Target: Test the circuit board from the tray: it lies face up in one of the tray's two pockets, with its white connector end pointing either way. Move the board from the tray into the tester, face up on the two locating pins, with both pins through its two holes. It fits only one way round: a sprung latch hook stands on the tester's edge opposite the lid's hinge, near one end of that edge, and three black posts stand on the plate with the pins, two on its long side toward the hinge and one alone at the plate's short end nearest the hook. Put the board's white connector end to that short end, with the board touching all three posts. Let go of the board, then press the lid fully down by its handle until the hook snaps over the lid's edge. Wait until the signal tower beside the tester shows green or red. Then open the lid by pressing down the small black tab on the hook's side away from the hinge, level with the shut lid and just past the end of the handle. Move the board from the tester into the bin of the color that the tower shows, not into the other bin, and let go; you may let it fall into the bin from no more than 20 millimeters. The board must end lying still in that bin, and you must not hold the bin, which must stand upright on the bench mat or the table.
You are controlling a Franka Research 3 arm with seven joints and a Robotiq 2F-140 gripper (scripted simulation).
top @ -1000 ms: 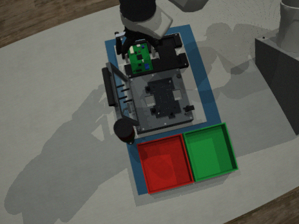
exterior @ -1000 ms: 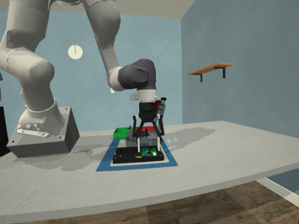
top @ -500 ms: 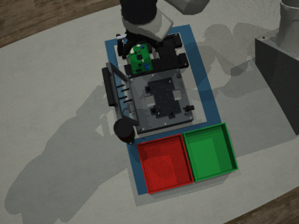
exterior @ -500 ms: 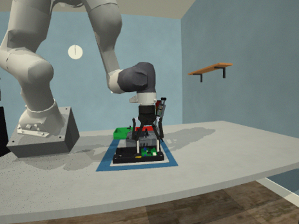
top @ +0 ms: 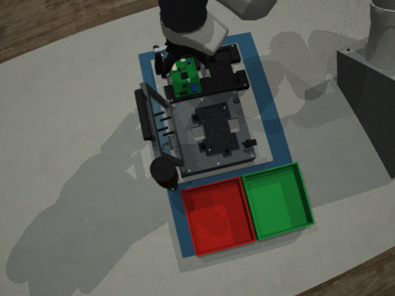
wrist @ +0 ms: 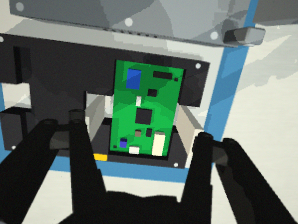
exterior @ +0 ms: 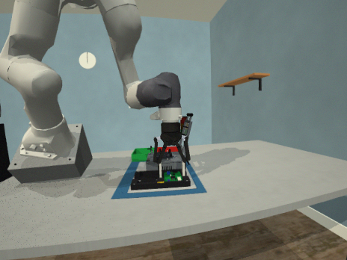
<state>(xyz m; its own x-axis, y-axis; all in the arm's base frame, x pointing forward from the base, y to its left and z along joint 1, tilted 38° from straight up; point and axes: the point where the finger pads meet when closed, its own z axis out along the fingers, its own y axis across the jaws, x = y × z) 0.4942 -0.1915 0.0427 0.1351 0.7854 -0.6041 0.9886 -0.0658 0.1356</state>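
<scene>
The green circuit board lies 2 cm below my hand. Also, from my hand: latch hook (7 cm behind, 24 cm to the left, 5 cm above); then clear lid (11 cm ahead, 16 cm to the left, 14 cm above); then tester plate (1 cm behind, 18 cm to the left, 3 cm above).
</scene>
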